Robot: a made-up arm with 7 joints.
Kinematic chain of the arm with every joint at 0, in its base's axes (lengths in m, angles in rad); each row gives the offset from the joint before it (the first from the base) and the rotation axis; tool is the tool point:
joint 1: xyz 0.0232 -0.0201 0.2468 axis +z
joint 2: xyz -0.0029 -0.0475 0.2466 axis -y
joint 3: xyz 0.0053 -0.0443 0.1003 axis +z
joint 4: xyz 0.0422 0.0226 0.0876 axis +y
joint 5: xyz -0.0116 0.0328 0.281 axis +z
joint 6: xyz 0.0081 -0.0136 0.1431 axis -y
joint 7: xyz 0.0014 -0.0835 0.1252 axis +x
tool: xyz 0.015 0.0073 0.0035
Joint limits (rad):
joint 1: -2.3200..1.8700
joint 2: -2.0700..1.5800
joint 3: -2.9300..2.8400
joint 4: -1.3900..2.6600
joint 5: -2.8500..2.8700
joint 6: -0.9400..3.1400
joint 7: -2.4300..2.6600
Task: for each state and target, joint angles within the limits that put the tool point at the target. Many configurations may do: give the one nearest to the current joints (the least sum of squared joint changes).
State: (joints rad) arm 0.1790 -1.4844 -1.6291 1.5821 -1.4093 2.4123 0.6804
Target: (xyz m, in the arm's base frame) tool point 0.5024 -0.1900 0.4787
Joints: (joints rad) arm 0.7765 -1.3809 -1.6346 1.8316 -1.3440 2.8830 0.6785
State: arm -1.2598 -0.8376 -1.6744 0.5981 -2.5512 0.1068 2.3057
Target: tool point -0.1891 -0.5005 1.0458
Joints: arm -1.6786 -0.6183 -1.6779 0.2671 -2.4361 -0.3506 2.3579
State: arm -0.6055 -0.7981 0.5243 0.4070 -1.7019 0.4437 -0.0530
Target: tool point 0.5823 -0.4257 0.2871
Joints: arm -0.7946 -1.3607 0.3072 0.8404 -1.6923 0.4130 -0.0608
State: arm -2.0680 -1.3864 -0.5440 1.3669 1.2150 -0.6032 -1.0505
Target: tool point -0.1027 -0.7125 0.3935
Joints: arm -1.5328 -0.9379 -0.3524 0.7692 1.3237 -0.4890 -1.0320
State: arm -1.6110 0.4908 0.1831 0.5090 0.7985 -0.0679 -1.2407
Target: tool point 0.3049 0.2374 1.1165
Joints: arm -2.2818 0.8659 0.4455 0.2666 0.9343 -0.0591 -1.1944
